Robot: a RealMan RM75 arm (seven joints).
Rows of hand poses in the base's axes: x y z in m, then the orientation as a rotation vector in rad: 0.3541, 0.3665, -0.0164, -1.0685, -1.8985, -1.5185; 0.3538, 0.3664, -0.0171, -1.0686, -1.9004, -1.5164; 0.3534, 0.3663, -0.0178, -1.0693, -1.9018, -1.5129; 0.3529, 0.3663, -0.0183, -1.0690, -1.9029, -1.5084; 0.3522, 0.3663, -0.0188, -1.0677, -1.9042, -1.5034; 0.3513, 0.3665, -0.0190, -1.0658, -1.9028, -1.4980; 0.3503, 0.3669, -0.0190, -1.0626, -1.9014, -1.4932; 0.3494, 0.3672, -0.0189, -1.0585, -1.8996, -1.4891; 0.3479, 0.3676, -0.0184, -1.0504, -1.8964, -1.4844; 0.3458, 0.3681, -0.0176, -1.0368, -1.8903, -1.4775; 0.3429, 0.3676, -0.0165, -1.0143, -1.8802, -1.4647; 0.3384, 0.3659, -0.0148, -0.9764, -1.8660, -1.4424; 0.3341, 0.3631, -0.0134, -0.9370, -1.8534, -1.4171; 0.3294, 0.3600, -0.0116, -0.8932, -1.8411, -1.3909; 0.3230, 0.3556, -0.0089, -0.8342, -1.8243, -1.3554
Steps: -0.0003, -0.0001, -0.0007, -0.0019, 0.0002, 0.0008; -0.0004, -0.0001, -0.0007, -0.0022, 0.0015, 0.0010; -0.0005, 0.0000, -0.0005, -0.0021, 0.0021, 0.0021; -0.0007, 0.0000, -0.0005, -0.0020, 0.0021, 0.0031; -0.0009, 0.0002, -0.0002, -0.0003, 0.0039, 0.0038; -0.0010, 0.0004, 0.0000, 0.0003, 0.0033, 0.0044; -0.0009, 0.0003, 0.0001, 0.0011, 0.0030, 0.0048; -0.0015, 0.0004, 0.0005, 0.0031, 0.0035, 0.0079; -0.0021, 0.0005, 0.0008, 0.0059, 0.0057, 0.0129; -0.0029, -0.0005, 0.0011, 0.0093, 0.0101, 0.0220; -0.0045, -0.0017, 0.0017, 0.0136, 0.0155, 0.0373; -0.0043, -0.0028, 0.0014, 0.0119, 0.0156, 0.0399; -0.0047, -0.0031, 0.0018, 0.0127, 0.0146, 0.0435; -0.0064, -0.0044, 0.0027, 0.0169, 0.0190, 0.0590
